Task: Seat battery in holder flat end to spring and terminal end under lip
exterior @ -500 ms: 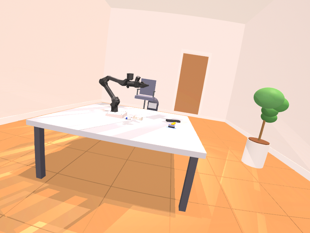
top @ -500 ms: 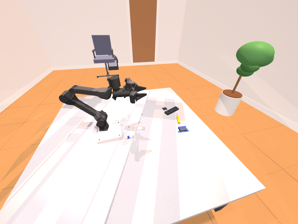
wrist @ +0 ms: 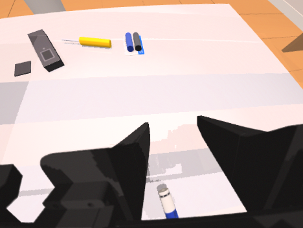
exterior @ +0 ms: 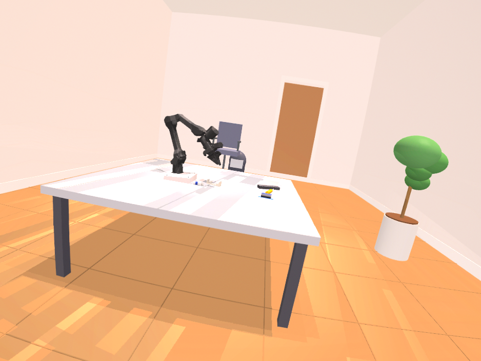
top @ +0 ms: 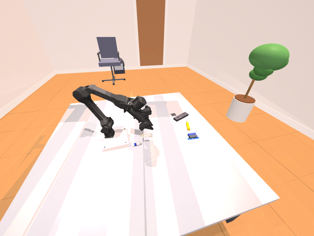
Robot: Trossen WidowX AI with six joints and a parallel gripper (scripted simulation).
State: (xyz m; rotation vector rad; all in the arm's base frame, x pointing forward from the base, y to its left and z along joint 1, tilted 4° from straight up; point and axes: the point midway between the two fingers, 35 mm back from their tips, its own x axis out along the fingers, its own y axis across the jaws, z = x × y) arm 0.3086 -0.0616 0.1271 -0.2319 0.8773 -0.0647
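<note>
The battery is 120 mm behind my gripper tip, 10 mm to the right of it and 140 mm below it. From my gripper tip the other things lie so: small black square 220 mm ahead, 350 mm to the left, 150 mm below; yellow-handled screwdriver 310 mm ahead, 200 mm to the left, 140 mm below.
</note>
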